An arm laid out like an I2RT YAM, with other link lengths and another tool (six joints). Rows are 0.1 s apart.
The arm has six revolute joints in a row. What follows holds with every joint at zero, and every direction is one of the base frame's.
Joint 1 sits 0.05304 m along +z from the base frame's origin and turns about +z.
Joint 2 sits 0.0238 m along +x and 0.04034 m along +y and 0.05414 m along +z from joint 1 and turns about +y.
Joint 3 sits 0.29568 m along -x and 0.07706 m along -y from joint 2 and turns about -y.
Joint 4 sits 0.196 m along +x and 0.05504 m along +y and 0.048 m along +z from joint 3 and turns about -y.
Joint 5 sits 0.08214 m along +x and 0.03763 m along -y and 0.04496 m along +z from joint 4 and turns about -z.
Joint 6 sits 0.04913 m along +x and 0.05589 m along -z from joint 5 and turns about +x.
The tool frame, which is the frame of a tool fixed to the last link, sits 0.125 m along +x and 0.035 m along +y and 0.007 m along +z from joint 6; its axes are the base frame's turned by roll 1.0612, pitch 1.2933 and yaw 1.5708 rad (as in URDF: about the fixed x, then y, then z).
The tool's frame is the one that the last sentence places.
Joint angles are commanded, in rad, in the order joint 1, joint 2, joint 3, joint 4, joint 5, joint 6. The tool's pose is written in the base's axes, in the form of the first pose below.
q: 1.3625 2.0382 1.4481 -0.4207 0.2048 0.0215
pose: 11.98, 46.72, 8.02, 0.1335, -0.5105, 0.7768, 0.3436
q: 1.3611 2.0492 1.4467 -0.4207 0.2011 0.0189
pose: 11.96, 46.64, 7.47, 0.1282, -0.5116, 0.7785, 0.3402
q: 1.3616 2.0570 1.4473 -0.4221 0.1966 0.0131
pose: 11.85, 46.60, 7.10, 0.1234, -0.5147, 0.7783, 0.3378
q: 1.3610 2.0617 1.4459 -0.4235 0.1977 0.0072
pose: 11.87, 46.49, 6.81, 0.1211, -0.5171, 0.7787, 0.3339
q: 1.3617 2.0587 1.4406 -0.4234 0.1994 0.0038
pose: 11.83, 46.34, 6.78, 0.1208, -0.5188, 0.7785, 0.3321
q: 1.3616 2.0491 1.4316 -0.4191 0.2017 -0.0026
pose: 11.84, 46.18, 6.97, 0.1230, -0.5212, 0.7766, 0.3318
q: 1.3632 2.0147 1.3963 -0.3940 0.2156 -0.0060
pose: 11.92, 45.77, 7.72, 0.1357, -0.5219, 0.7728, 0.3347
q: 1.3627 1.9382 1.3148 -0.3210 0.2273 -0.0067
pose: 12.02, 45.09, 9.48, 0.1627, -0.5187, 0.7617, 0.3526
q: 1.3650 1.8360 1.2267 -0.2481 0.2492 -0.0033
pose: 12.10, 44.09, 12.08, 0.1990, -0.5119, 0.7472, 0.3742
